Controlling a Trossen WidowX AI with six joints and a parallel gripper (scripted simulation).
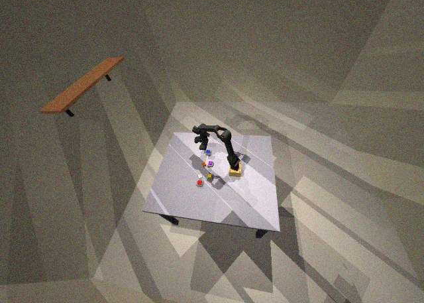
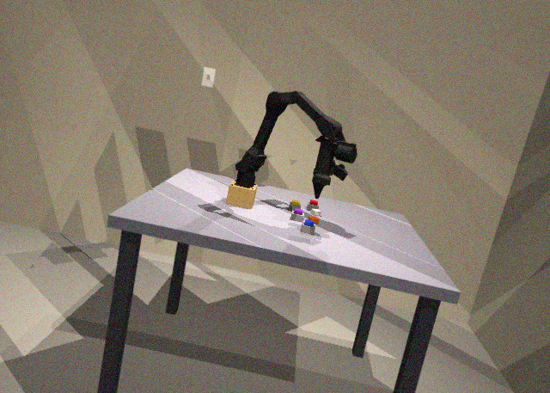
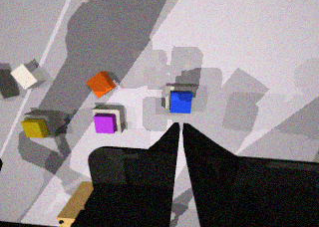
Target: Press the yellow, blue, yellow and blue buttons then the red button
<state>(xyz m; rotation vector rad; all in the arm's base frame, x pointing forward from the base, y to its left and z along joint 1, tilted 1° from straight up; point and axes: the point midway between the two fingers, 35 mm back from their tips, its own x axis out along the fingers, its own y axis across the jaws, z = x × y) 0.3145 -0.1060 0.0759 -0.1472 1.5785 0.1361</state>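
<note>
The red button is 32 cm to the left of my gripper tip, 9 cm below it and 6 cm behind it. Also, from my gripper tip: blue button: 9 cm below, 1 cm to the right, 1 cm behind; then orange block: 13 cm to the left, 12 cm below, 1 cm behind; then purple button: 11 cm to the left, 9 cm below, 7 cm behind.
</note>
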